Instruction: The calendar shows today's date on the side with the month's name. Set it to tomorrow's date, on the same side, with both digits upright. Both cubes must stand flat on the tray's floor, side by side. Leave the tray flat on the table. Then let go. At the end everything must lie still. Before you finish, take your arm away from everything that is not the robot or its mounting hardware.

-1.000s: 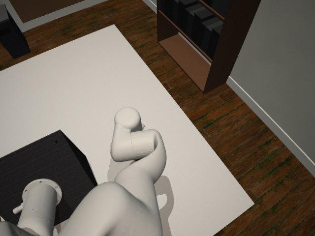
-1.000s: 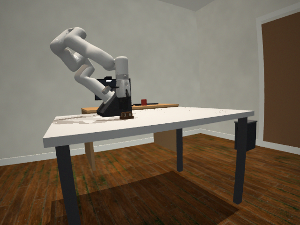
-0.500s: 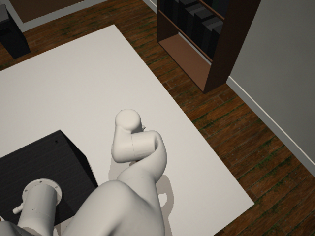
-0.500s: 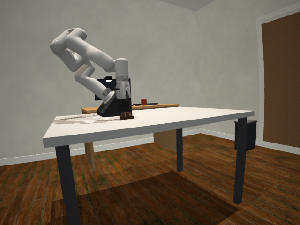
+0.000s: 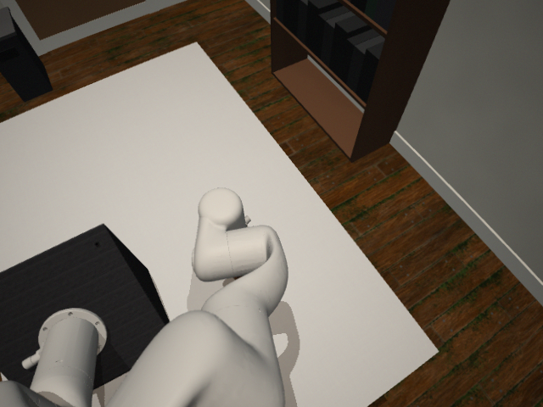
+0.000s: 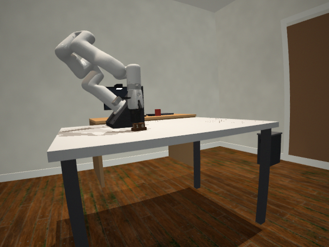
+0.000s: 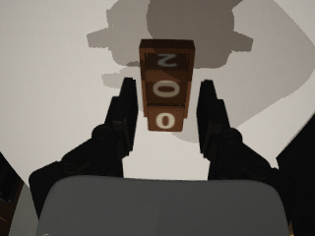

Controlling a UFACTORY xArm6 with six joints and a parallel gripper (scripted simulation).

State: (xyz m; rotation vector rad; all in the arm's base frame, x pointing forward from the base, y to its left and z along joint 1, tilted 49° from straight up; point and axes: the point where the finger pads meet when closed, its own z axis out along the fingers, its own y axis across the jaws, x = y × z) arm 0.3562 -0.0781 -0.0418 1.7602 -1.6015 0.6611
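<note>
My hand is 60 mm above the brown tray and 20 mm to the right of it.
</note>
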